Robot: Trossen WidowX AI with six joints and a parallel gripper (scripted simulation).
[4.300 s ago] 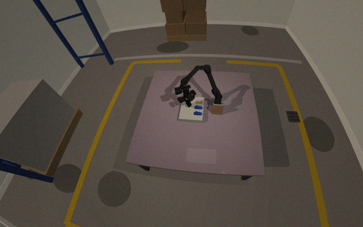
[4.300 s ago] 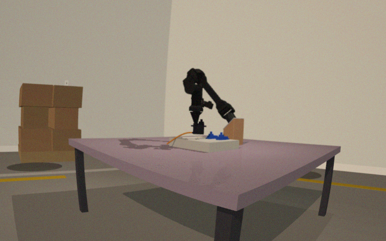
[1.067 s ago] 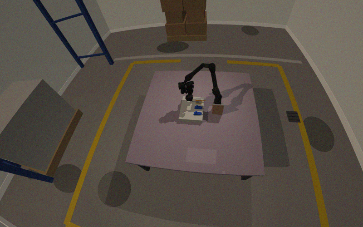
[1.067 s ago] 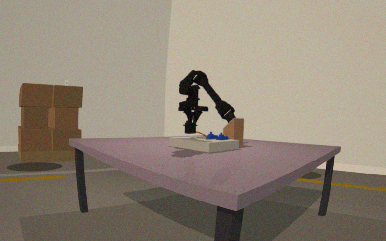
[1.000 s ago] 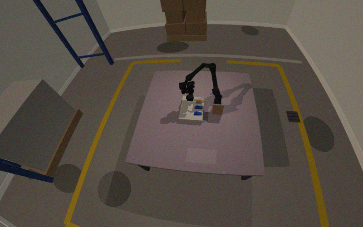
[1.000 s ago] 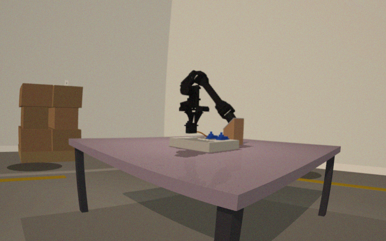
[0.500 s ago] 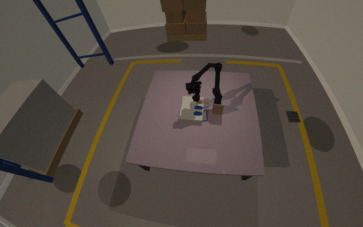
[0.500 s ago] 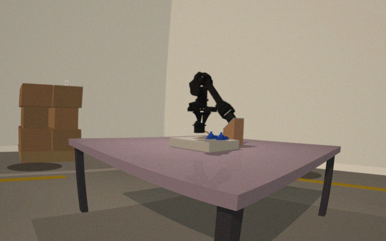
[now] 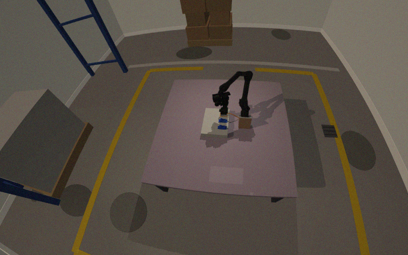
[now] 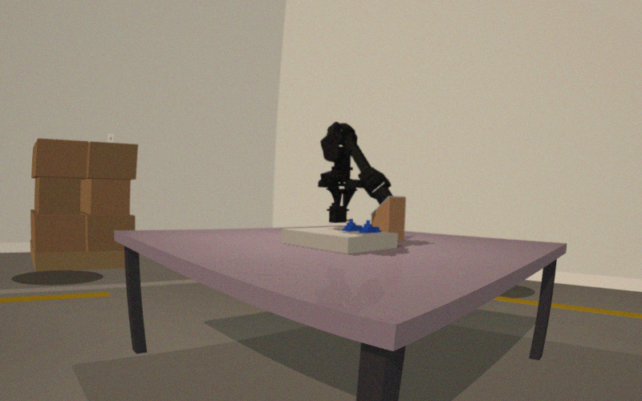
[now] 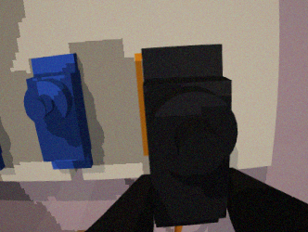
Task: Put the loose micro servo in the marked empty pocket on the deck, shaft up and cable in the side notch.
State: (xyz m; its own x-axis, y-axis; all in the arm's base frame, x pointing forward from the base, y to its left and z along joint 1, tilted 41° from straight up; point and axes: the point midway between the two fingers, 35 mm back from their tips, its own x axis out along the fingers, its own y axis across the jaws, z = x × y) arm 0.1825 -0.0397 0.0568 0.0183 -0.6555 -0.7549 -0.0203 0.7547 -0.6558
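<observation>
My gripper tip is 120 mm short of the white deck, 80 mm to the right of it and 90 mm above it.
</observation>
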